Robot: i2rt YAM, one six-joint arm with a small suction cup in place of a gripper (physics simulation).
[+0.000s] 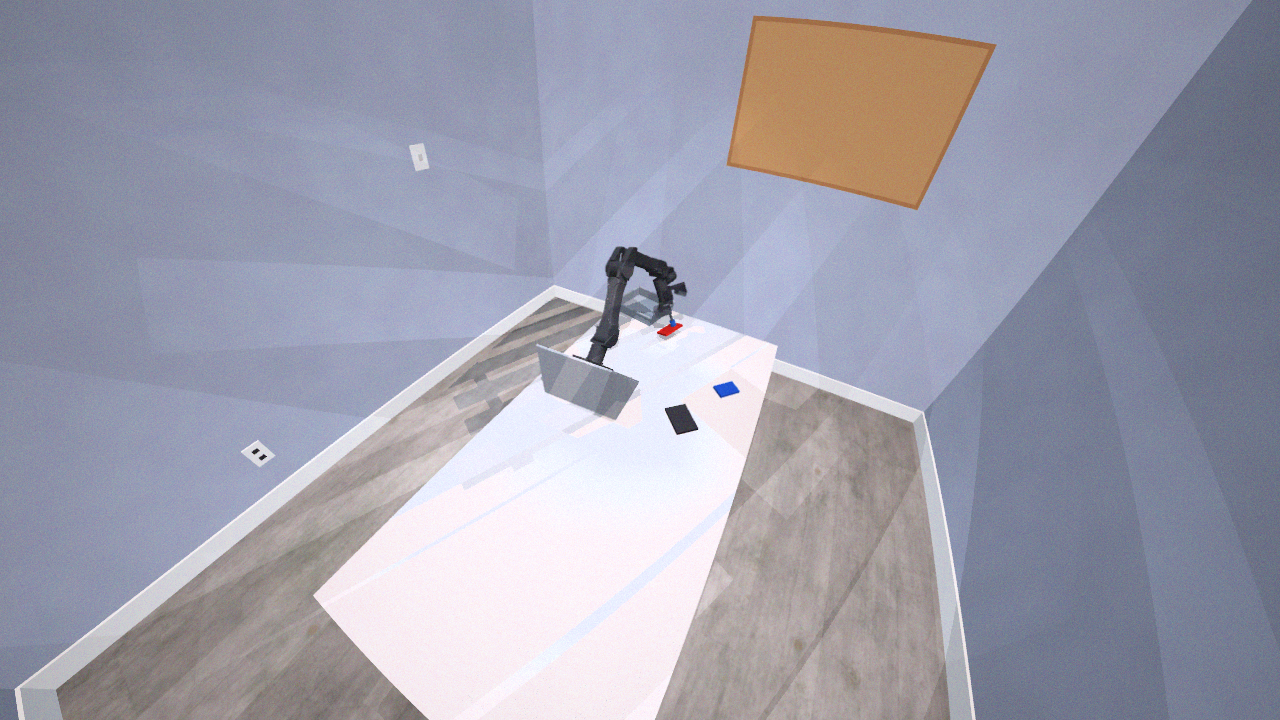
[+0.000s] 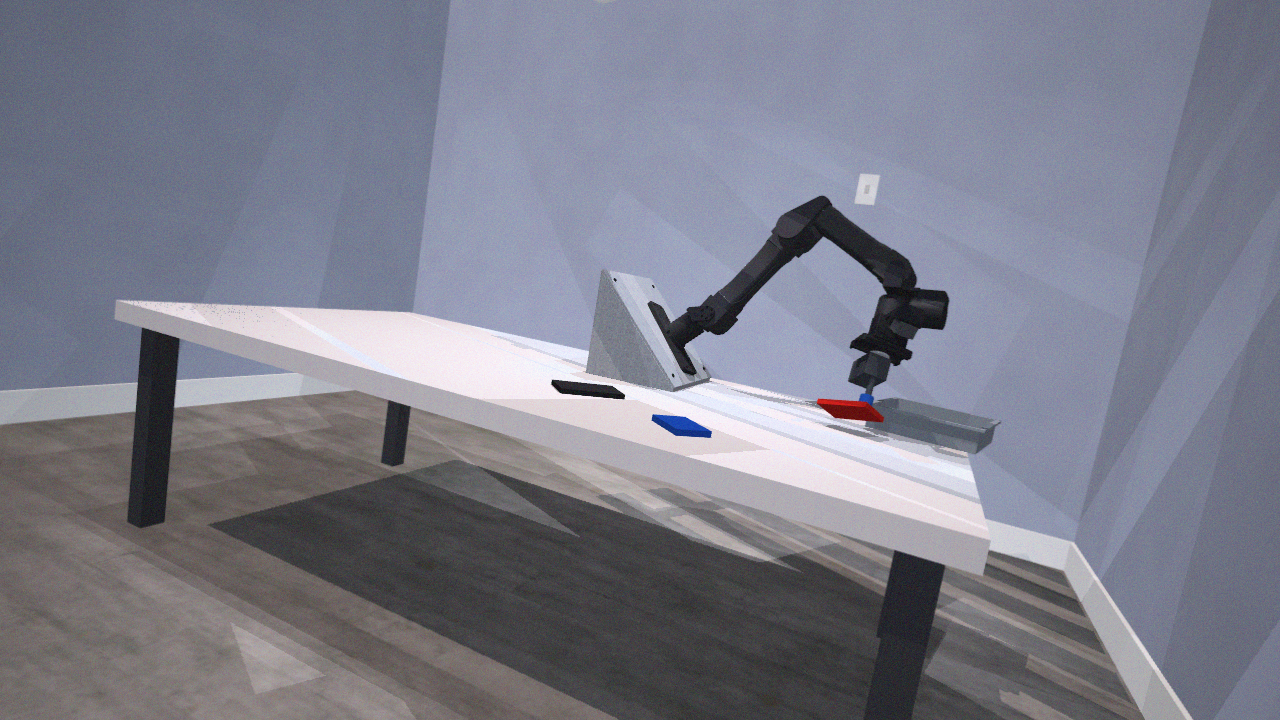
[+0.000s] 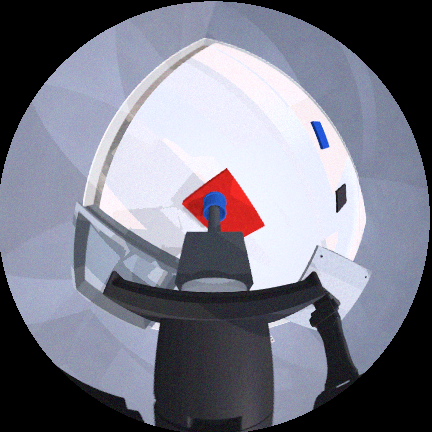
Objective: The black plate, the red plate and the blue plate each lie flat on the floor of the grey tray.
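Pixels of known places: hand at its tool point: (image 1: 674,327) (image 2: 862,414) (image 3: 213,197); arm's base at its link origin: (image 2: 670,338) (image 3: 320,297).
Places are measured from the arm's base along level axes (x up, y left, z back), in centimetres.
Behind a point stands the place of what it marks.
Observation:
My suction cup (image 1: 672,322) (image 2: 865,396) (image 3: 214,200) sits on top of the red plate (image 1: 666,330) {x -5.5, y 43.7, z -8.9 cm} (image 2: 846,410) {x -5.8, y 45.5, z -10.6 cm} (image 3: 241,209) {x -4.5, y 44.8, z -10.8 cm} and holds it level, a little above the white table, right beside the near end of the grey tray (image 1: 642,313) {x -10.0, y 55.1, z 11.0 cm} (image 2: 949,435) {x -7.5, y 63.2, z 0.5 cm} (image 3: 90,250) {x -9.6, y 67.3, z 10.6 cm}. The tray has nothing in it. The blue plate (image 1: 726,389) {x -8.9, y 27.3, z -46.3 cm} (image 2: 680,425) {x -8.9, y 28.9, z -48.3 cm} (image 3: 320,135) {x -8.9, y 28.4, z -44.8 cm} lies flat on the table near its edge. The black plate (image 1: 680,417) {x -8.9, y 3.6, z -37.2 cm} (image 2: 587,389) {x -8.9, y 5.2, z -39.9 cm} (image 3: 341,197) {x -8.9, y 4.2, z -36.8 cm} lies flat farther along, near the arm's mount.
The arm stands on a grey wedge mount (image 1: 586,380) {x 5.4, y -12.3, z -7.0 cm} (image 2: 626,330) {x 1.3, y -2.4, z -16.8 cm} (image 3: 342,270) {x 1.7, y 0.3, z -12.1 cm} on the white table (image 1: 536,555) {x -9.9, y -60.8, z -27.4 cm} (image 2: 357,345) {x -9.9, y -43.5, z -52.7 cm}. The tray lies close to the table's far end. An orange board (image 1: 850,107) hangs on the wall.

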